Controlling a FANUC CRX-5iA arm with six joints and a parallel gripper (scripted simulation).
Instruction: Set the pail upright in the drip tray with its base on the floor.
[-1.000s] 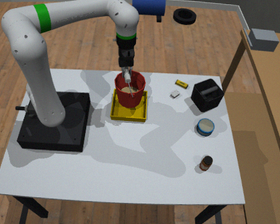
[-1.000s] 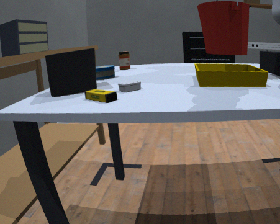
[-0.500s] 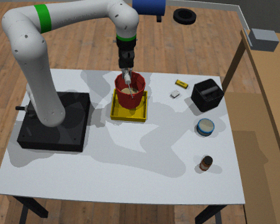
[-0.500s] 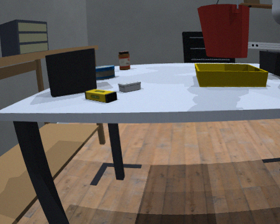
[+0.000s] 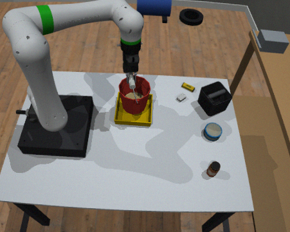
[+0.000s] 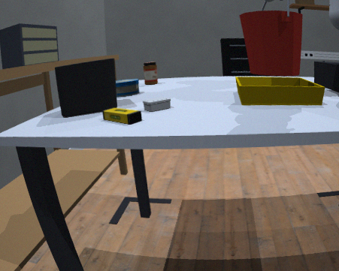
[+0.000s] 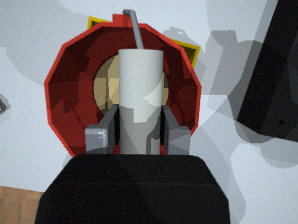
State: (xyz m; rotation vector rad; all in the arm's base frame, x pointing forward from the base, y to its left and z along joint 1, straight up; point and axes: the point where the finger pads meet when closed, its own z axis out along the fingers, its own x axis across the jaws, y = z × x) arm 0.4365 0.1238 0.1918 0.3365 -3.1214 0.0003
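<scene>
My hand is 10 mm short of the red pail and 90 mm above it. From my hand the other things lie so: small grey box (310 mm ahead, 120 mm to the left, 270 mm below); wire handle (10 mm ahead, 30 mm below); yellow drip tray (20 mm ahead, 270 mm below).
</scene>
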